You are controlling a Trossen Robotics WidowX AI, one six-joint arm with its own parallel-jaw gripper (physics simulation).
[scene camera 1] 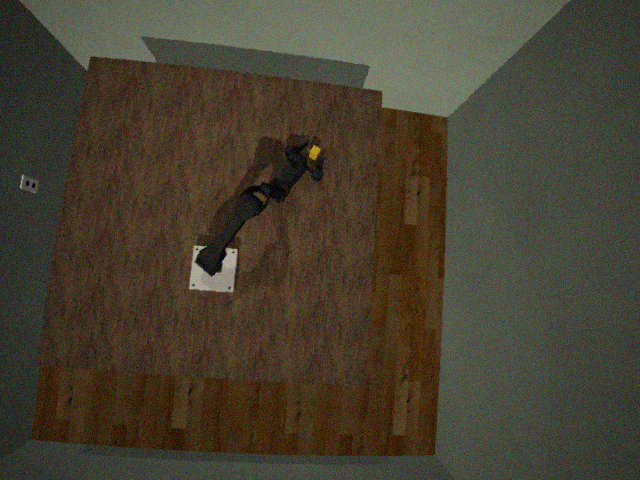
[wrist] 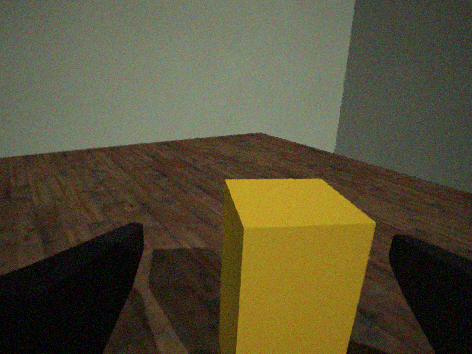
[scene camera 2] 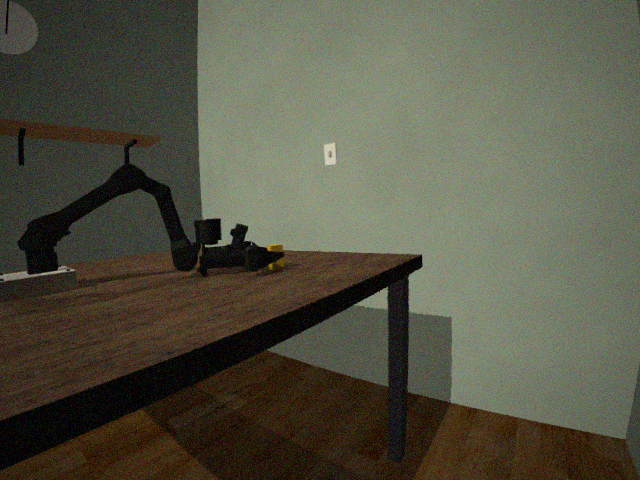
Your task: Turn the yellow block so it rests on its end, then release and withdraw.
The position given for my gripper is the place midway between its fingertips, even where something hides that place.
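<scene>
Yellow block (wrist: 294, 251) visible. My gripper visible from both scene camera 2, as my gripper (scene camera 2: 280, 252), and the wrist view, as my gripper (wrist: 268, 241).
</scene>
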